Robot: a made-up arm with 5 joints.
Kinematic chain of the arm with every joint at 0, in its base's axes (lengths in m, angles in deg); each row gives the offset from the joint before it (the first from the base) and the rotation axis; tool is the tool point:
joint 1: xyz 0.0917 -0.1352 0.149 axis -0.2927 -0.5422 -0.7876
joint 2: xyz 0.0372 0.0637 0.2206 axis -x
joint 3: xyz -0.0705 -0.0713 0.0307 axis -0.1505 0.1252 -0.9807
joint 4: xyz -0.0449 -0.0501 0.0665 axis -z
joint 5: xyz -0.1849 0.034 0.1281 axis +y
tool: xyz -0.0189 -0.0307 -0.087
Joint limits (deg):
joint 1: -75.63..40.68
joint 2: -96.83..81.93
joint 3: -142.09..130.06
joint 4: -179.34..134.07
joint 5: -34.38..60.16
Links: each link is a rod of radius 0.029 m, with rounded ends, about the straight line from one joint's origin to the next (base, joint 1, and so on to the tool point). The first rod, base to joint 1, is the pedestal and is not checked.
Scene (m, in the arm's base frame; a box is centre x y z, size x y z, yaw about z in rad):
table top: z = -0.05
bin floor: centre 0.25 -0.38 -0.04 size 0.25 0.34 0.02 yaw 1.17
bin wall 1: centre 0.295 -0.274 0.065 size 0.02 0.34 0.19 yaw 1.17
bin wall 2: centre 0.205 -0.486 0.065 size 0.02 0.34 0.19 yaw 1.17
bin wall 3: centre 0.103 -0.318 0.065 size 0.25 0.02 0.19 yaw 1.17
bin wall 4: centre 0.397 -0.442 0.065 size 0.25 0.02 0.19 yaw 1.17
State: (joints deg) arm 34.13 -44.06 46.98 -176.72 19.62
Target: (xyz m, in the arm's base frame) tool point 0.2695 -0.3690 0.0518
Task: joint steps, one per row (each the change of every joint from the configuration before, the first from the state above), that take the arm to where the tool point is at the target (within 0.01 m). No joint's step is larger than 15 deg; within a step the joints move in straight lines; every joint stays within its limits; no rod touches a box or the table.
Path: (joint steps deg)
1: -13.32 -2.05 -2.74 7.18 5.79
2: -13.32 -2.05 -2.75 7.19 5.79
3: -13.32 -2.05 -2.74 7.18 5.79
4: -13.32 -2.05 -2.75 7.18 5.80
5: -13.32 -2.05 -2.74 7.19 5.79
6: -13.32 -2.05 -2.75 7.18 5.79
7: -13.31 -2.05 -2.74 7.18 5.79

